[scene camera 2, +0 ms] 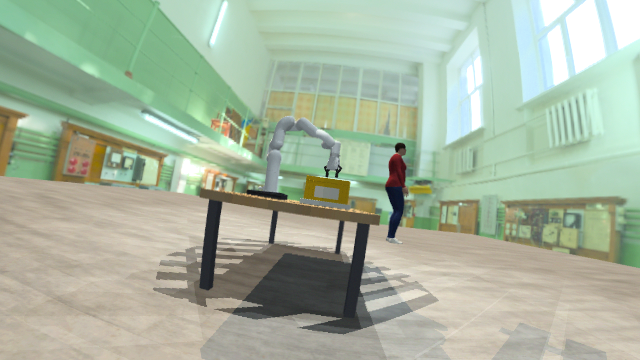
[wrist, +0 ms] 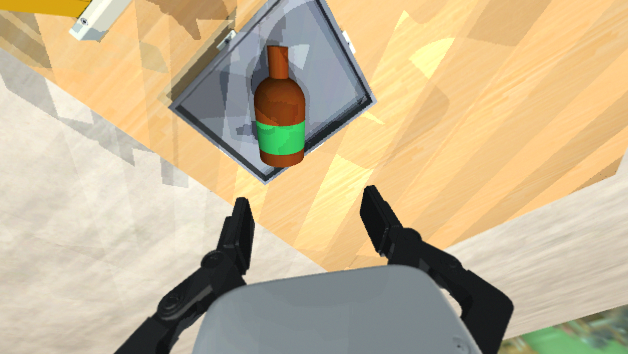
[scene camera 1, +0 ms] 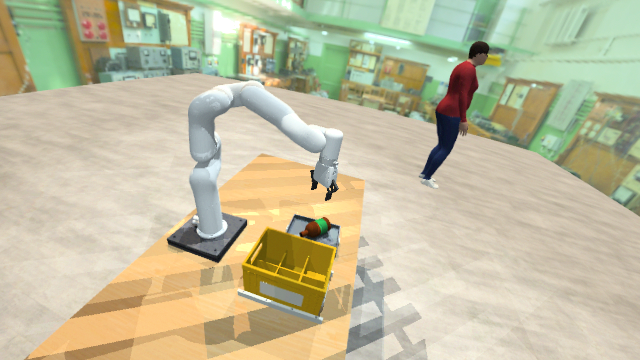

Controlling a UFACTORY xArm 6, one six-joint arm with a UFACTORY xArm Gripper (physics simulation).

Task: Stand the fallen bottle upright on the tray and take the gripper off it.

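Places are measured from the arm's base along level axes (x ahead, y left, z up), in metres.
Where they show: gripper, fingertip midpoint: [scene camera 2: 331, 177] [wrist: 308, 204] [scene camera 1: 320, 194]; arm's base, link origin: [scene camera 2: 270, 192] [scene camera 1: 212, 228].
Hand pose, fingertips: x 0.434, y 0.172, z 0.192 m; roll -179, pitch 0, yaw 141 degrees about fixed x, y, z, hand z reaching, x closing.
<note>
Things, the pixels of their top centre, and the offset from my fingertips. "spot": a spot on its surface instead. Level surfaces: height alone.
- brown bottle with a green label, top centre: [wrist: 280, 118] [scene camera 1: 315, 223] 0.005 m ahead, 0.026 m right, 0.150 m down
- yellow crate with dividers, top centre: [scene camera 1: 292, 255] [scene camera 2: 328, 179] 0.041 m back, 0.317 m right, 0.054 m down
- light base with a rail, surface spot: [scene camera 1: 280, 305] spot: 0.044 m back, 0.418 m right, 0.199 m down
- wooden table, surface height: 0.229 m down
A brown bottle with a green label [scene camera 1: 318, 228] [wrist: 280, 120] lies on its side in the grey tray [scene camera 1: 297, 218] [wrist: 220, 146]. In the wrist view its neck points to the top of the picture and its base is near the tray's lower corner. My gripper [scene camera 1: 321, 191] [scene camera 2: 332, 172] [wrist: 308, 204] is open and empty. It hangs above the table, higher than the bottle and apart from it. In scene camera 2 the bottle and the tray do not show; the crate stands in front.
A yellow crate with dividers [scene camera 1: 285, 284] [scene camera 2: 327, 190] stands close beside the tray, on a light base with a rail [scene camera 1: 280, 305]. The arm's dark base plate [scene camera 1: 200, 246] is to the left on the wooden table [scene camera 1: 165, 310]. A person [scene camera 1: 457, 100] [scene camera 2: 396, 175] stands on the floor beyond the table.
</note>
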